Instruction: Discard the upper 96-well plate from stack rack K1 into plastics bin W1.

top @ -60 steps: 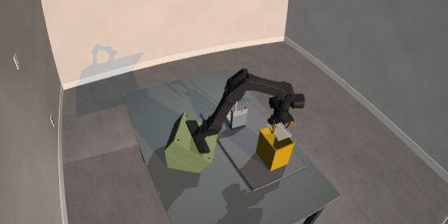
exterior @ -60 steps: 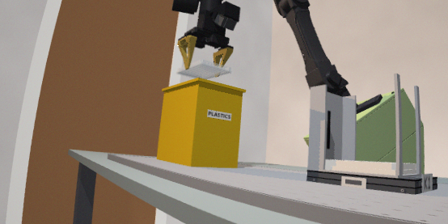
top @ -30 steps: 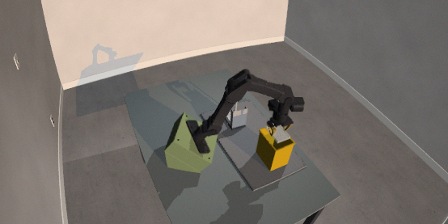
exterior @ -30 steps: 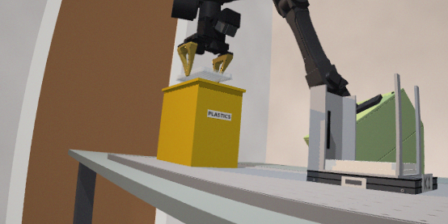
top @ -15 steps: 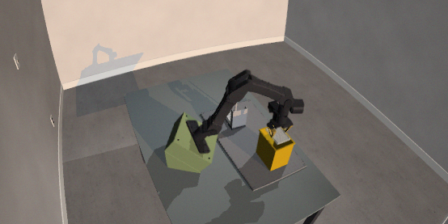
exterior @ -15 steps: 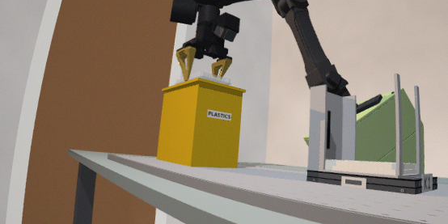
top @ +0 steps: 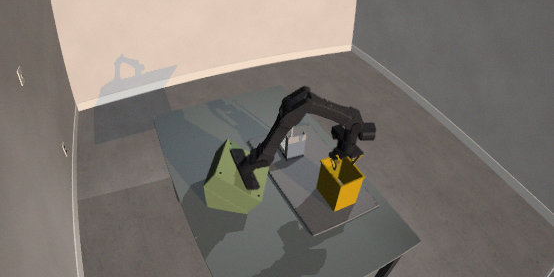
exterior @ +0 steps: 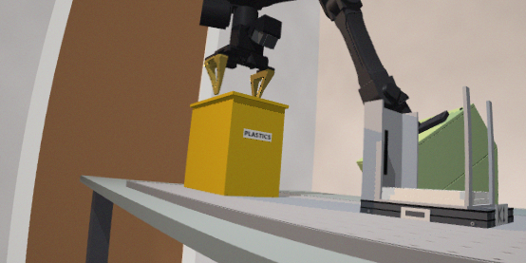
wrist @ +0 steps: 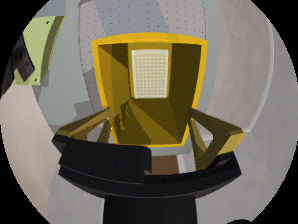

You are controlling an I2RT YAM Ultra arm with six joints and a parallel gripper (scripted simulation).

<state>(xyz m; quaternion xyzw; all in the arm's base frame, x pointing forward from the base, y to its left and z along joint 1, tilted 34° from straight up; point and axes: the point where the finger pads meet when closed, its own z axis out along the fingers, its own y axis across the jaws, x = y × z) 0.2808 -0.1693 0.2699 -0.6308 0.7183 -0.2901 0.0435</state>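
Right now the yellow plastics bin W1 is 11 cm below my hand.
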